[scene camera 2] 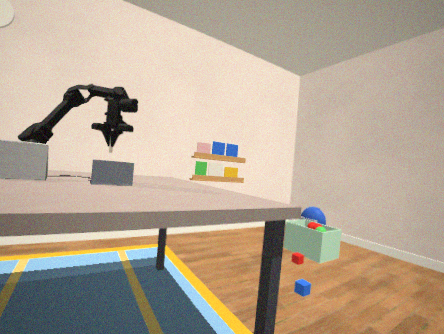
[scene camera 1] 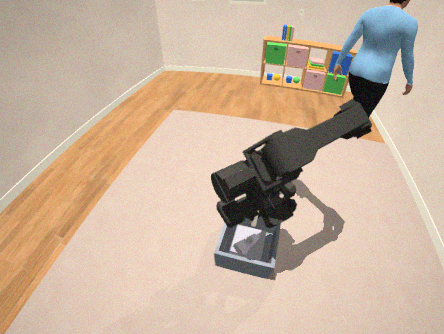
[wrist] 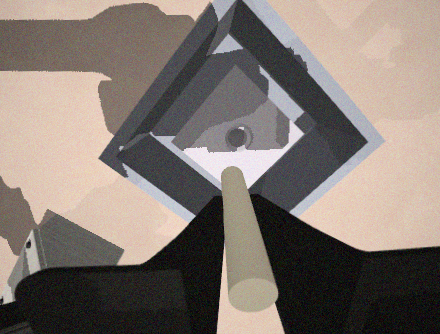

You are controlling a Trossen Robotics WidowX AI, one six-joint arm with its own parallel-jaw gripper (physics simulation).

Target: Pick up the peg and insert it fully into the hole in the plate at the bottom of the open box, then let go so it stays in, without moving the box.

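Seen in the pictures: gripper, fingertip midpoint: (scene camera 2: 110, 146) (scene camera 1: 254, 218) (wrist: 236, 203); arm's base at its link origin: (scene camera 2: 28, 153) (wrist: 25, 325).
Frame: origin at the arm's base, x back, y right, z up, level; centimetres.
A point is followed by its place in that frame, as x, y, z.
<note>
The pale beige peg (scene camera 1: 255, 220) @(-30.1, 7.4, 6.6) (scene camera 2: 110, 149) @(-29.3, 8.2, 5.0) (wrist: 245, 240) @(-29.9, 7.2, 10.1) is held roughly upright between the fingers, pointing down. My gripper (scene camera 2: 111, 142) @(-29.3, 7.8, 6.2) (wrist: 236, 203) @(-29.3, 7.8, 6.2) is shut on the peg. In scene camera 2 the peg's lower end is a little above the rim of the open blue-grey box (scene camera 1: 245, 262) @(-38.7, 8.5, -0.9) (scene camera 2: 112, 172) @(-29.4, 15.9, -4.6) (wrist: 340, 100) @(-37.7, 11.7, -0.1), apart from it. The white plate (scene camera 1: 241, 234) @(-28.9, 10.4, -4.1) (wrist: 260, 161) @(-30.1, 11.3, -4.1) lies at the box's bottom, partly in shadow. Its round hole (wrist: 236, 137) shows in the wrist view beyond the peg's far end. The fingertips are hard to make out in scene camera 1.
A grey block (scene camera 2: 22, 160) @(1.4, 5.1, -2.6) stands on the table (scene camera 2: 200, 219) @(-39.8, 69.1, -12.2) left of the box in scene camera 2. A grey slanted object (wrist: 80, 242) @(-6.6, -0.3, -7.5) shows at lower left in the wrist view. A person (scene camera 1: 382, 45) stands beyond the table, near a shelf unit (scene camera 1: 262, 62).
</note>
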